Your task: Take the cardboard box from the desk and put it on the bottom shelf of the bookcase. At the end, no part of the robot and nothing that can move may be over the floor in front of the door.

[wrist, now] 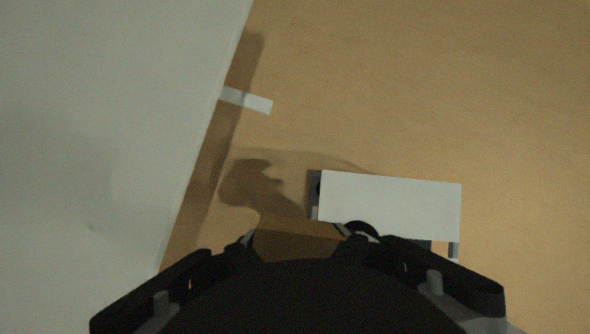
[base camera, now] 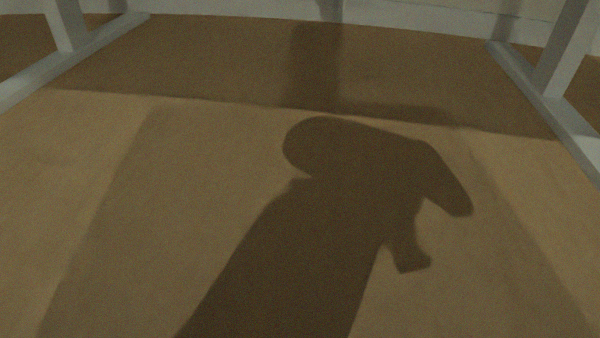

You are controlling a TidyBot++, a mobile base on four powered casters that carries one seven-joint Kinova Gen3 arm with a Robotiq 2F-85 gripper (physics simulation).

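Frame: origin at the arm's base, x ahead, y left, z up, level; millimetres.
Seen in the pictures: gripper, between the fingertips: [wrist: 296, 237].
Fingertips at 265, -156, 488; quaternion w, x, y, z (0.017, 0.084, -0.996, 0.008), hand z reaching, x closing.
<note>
A point is followed by its place in that frame, as x, y, z.
The brown cardboard box [wrist: 295, 247] {269, -164, 535} shows at the lower middle of the wrist view, between the fingertips. My gripper [wrist: 296, 237] {265, -156, 488} is shut on it and holds it beside the desk's edge, over the floor as seen from above. The white desk [wrist: 100, 120] {612, -274, 323} fills the left of the wrist view. In the base camera view, parts of the desk's grey legs [base camera: 564, 50] {715, -633, -259} stand at both sides. The lower part of the box is hidden by the gripper's body. The bookcase and the door do not show in either view.
A white foot [wrist: 257, 103] sticks out from under the desk's edge. The robot's white base [wrist: 392, 205] {-121, -145, -14} stands right of the box in the wrist view. A pale skirting board [base camera: 410, 25] {1229, -477, -382} runs behind the desk legs. Shadows of the arm lie on the brown floor [base camera: 200, 145] {556, 122, -397} [wrist: 425, 90] {-515, -823, -397}.
</note>
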